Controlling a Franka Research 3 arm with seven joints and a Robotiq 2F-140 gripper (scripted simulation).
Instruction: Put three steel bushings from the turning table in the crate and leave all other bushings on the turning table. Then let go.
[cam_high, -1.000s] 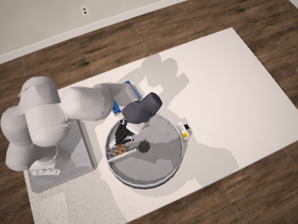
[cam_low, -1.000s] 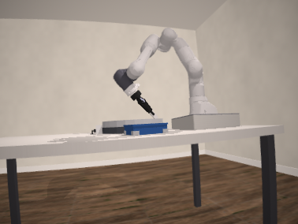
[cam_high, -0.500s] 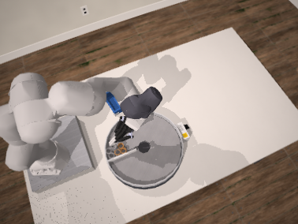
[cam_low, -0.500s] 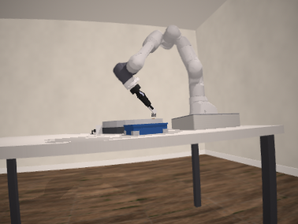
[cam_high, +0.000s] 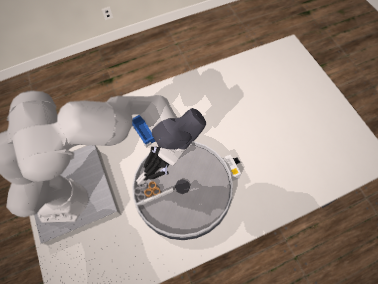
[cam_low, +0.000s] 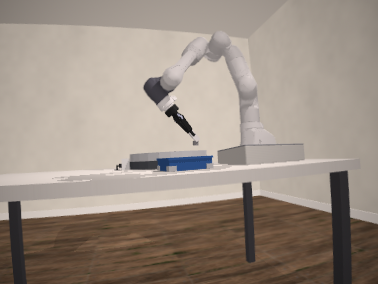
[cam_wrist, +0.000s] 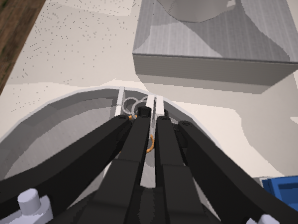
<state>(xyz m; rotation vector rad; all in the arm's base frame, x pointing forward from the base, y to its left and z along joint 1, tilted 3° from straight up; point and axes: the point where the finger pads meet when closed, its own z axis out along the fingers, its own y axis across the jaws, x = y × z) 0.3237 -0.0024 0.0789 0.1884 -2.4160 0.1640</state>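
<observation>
My gripper is now 310 mm to the right of the crate, 140 mm above it and 80 mm short of it. The rest, counted from my hand: round grey turning table: 140 mm ahead, 110 mm below, 40 mm to the right.
</observation>
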